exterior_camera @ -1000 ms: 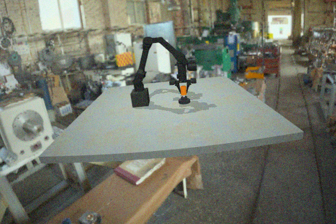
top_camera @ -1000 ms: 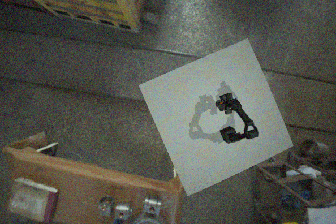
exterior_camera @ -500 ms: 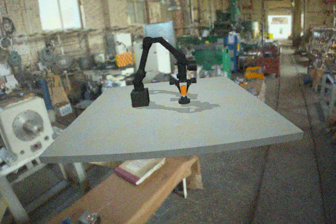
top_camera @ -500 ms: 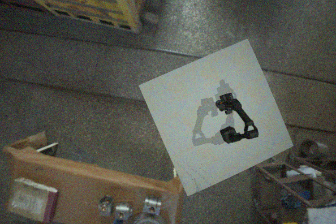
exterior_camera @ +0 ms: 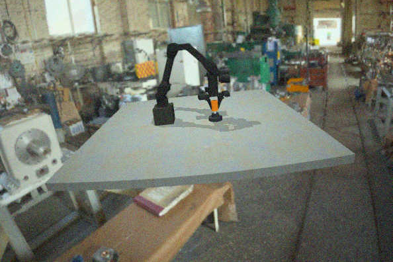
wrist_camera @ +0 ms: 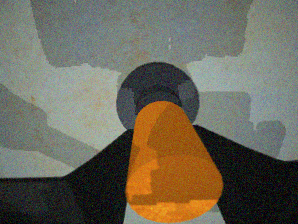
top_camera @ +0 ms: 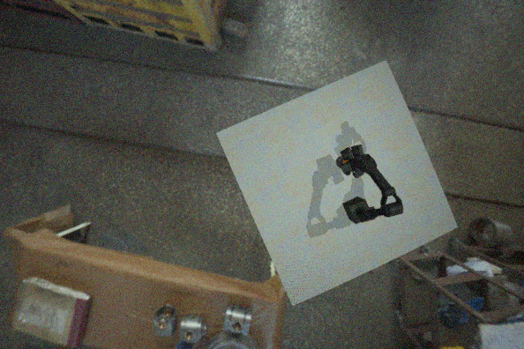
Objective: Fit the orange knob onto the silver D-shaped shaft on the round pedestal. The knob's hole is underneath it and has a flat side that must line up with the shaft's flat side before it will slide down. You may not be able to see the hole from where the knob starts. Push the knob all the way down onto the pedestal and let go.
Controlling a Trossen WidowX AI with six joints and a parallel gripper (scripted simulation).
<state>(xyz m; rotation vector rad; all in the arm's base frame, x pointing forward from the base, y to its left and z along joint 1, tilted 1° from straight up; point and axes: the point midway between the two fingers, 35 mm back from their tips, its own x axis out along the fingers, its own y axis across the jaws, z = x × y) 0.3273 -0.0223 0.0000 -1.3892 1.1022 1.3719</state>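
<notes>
The orange knob lies 30 mm above my gripper tip. The rest, counted from my gripper tip: round pedestal: 40 mm below.
</notes>
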